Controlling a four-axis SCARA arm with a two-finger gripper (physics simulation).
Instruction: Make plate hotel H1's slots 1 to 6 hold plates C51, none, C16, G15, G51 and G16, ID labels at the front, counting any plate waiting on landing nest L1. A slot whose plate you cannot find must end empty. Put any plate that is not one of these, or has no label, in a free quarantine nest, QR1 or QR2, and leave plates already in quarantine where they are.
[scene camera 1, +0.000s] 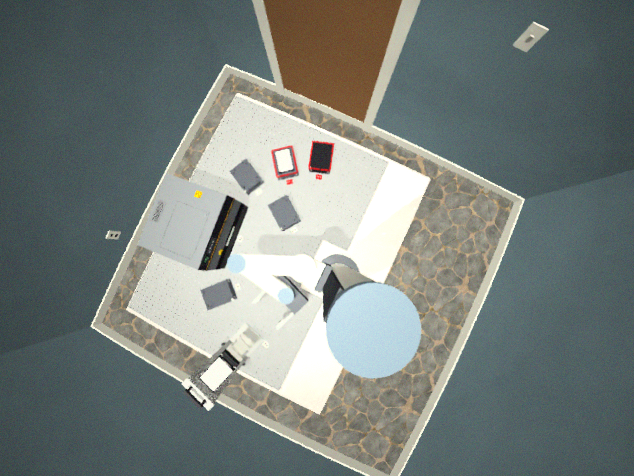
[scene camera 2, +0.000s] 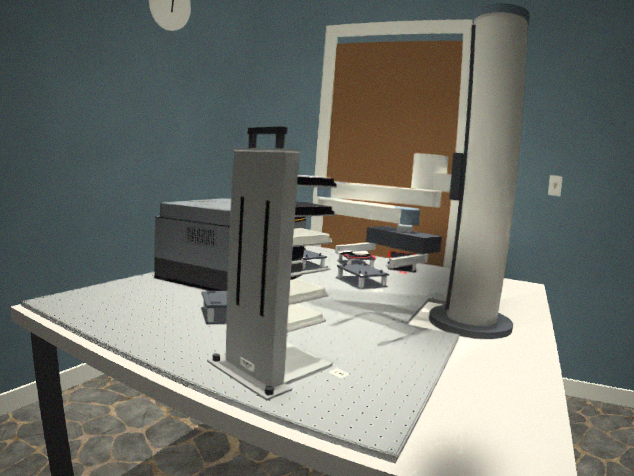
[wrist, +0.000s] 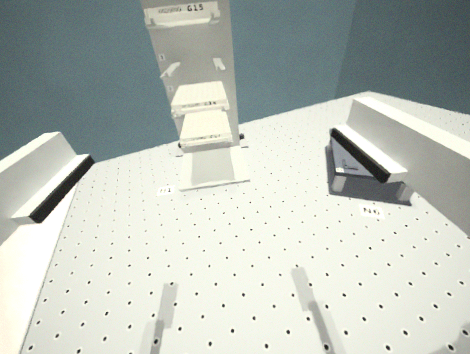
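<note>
Looking through scene camera 2, I find my gripper (scene camera 2: 362, 256). The wrist view shows me my gripper (wrist: 210, 131) as well.
</note>
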